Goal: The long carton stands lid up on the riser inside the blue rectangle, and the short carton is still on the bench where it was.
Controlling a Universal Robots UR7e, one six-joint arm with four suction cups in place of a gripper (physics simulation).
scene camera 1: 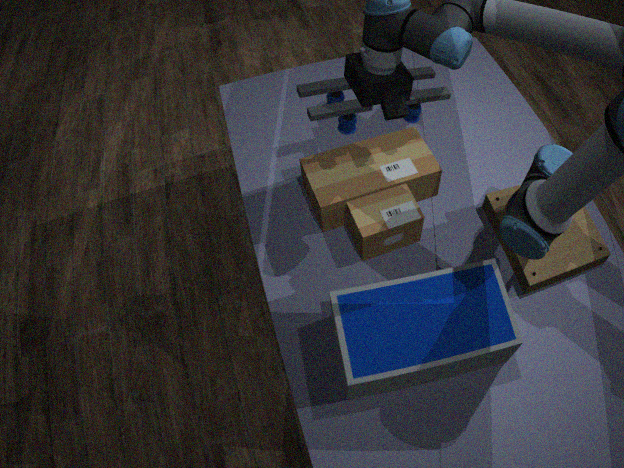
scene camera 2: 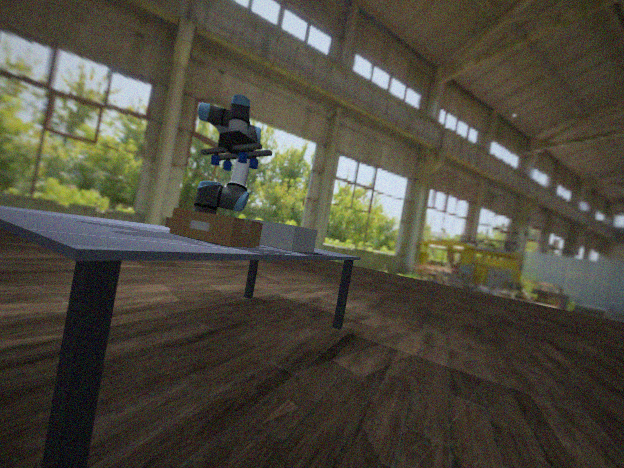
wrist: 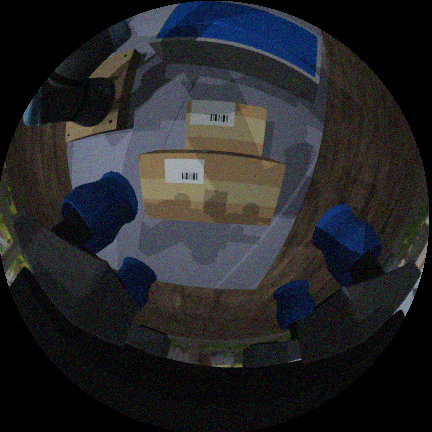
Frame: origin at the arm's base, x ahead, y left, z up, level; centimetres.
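Where they show: hand, its tool point: [scene camera 1: 373,110] [scene camera 2: 234,165] [wrist: 221,260]; arm's base, origin of its link: [wrist: 95,101].
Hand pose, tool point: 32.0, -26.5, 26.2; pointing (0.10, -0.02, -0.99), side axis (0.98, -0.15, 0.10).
Note:
Things, the pixels of their top centre, and the offset from my tool point, as dx, dy, dz. "*": a spot on its surface instead. Level surfaces: height alone.
- long carton, centre of its top: [wrist: 209,190] [scene camera 1: 371,163] [scene camera 2: 217,214] -1.6, -3.2, -21.1
- bench, height of its surface: dz -31.4
- short carton, centre of its top: [wrist: 225,125] [scene camera 1: 385,209] +2.2, +9.8, -21.1
- riser, centre of its top: [scene camera 1: 428,318] [scene camera 2: 279,224] +8.2, +37.4, -19.4
- pale grey block with a blue rectangle, a spot on its surface: [scene camera 1: 418,322] * +10.4, +37.0, -19.4
The long carton [scene camera 1: 347,176] [scene camera 2: 216,229] [wrist: 215,195] lies lid up on the bench [scene camera 1: 544,428] [scene camera 2: 100,241], a barcode label on its top. The short carton [scene camera 1: 385,216] [wrist: 225,130] sits right beside its long side, on the riser's side, also label up. The riser [scene camera 1: 428,375] [scene camera 2: 289,236] [wrist: 235,60] is a pale grey block with a blue rectangle [scene camera 1: 418,322] [wrist: 240,25] on top; no carton is on it. My suction gripper [scene camera 1: 378,108] [scene camera 2: 235,160] [wrist: 220,260] is open, holds nothing, and hangs above and slightly behind the long carton, cups down.
The arm stands on a wooden base plate [scene camera 1: 569,256] [wrist: 95,129], to the right of the riser and cartons in scene camera 1. The arm's lower links rise there. The bench's left edge runs near the riser and long carton, with wooden floor beyond.

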